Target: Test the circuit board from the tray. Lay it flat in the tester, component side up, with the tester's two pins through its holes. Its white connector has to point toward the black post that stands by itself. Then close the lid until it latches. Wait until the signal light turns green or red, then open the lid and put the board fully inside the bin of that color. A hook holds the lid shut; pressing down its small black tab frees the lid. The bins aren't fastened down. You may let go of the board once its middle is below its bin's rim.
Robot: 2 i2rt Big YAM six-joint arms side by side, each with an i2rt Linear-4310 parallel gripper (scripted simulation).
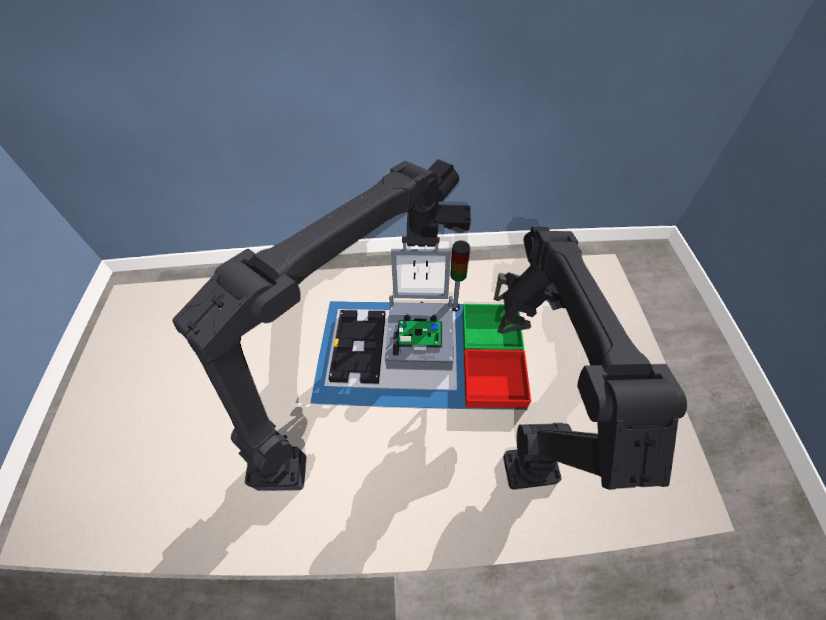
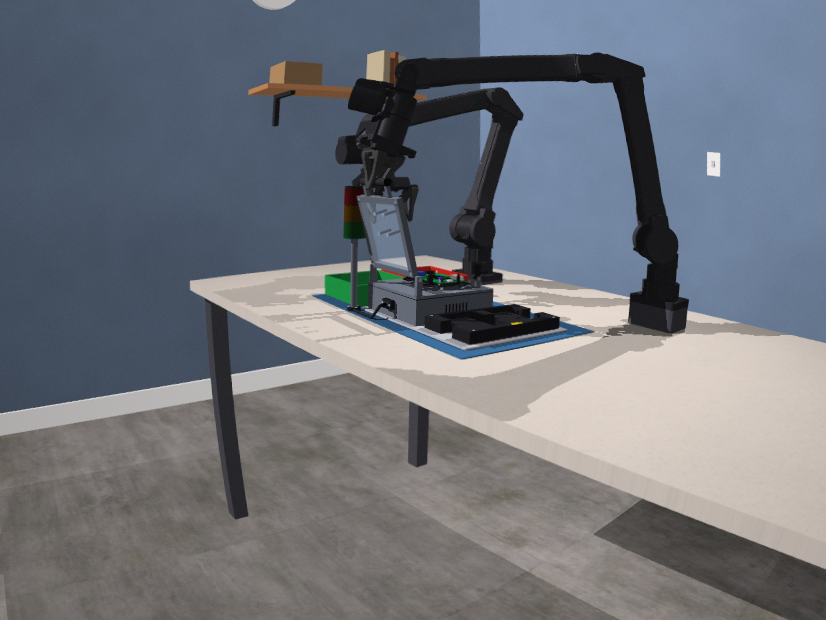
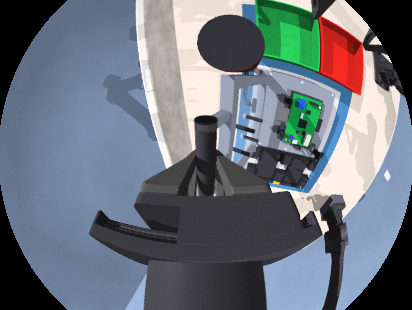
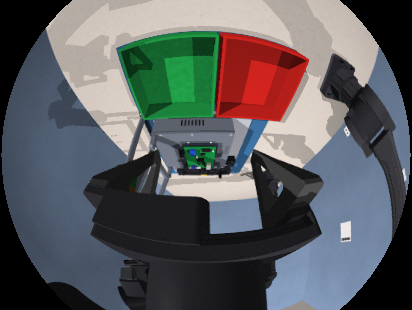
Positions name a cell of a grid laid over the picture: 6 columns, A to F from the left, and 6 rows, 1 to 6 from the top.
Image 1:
my right gripper: D4
red bin: D4
green bin: D4
green circuit board: C4
clear lid: D3
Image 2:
my left gripper: C2
my right gripper: C3
green bin: C3
clear lid: C3
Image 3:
my left gripper: D3
red bin: F2
green circuit board: E3
clear lid: D2
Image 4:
my right gripper: C3
red bin: D2
green bin: C2
